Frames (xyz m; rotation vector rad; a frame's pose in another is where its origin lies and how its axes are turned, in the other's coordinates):
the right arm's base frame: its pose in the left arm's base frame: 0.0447 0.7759 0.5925 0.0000 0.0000 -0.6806
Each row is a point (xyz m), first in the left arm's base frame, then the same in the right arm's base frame.
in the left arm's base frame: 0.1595 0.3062 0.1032
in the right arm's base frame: 0.3848 -0.2928 -0.4893
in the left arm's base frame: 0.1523 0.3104 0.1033
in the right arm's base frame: 0.3765 -0.2941 -0.4892
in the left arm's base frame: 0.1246 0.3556 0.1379
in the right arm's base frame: 0.3266 -0.2764 -0.4546
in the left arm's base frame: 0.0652 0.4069 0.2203
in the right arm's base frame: 0.2481 -0.2739 -0.3722
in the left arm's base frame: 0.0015 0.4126 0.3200
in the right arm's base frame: 0.1950 -0.3095 -0.2725
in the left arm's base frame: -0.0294 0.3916 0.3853
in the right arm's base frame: 0.1842 -0.3453 -0.2072
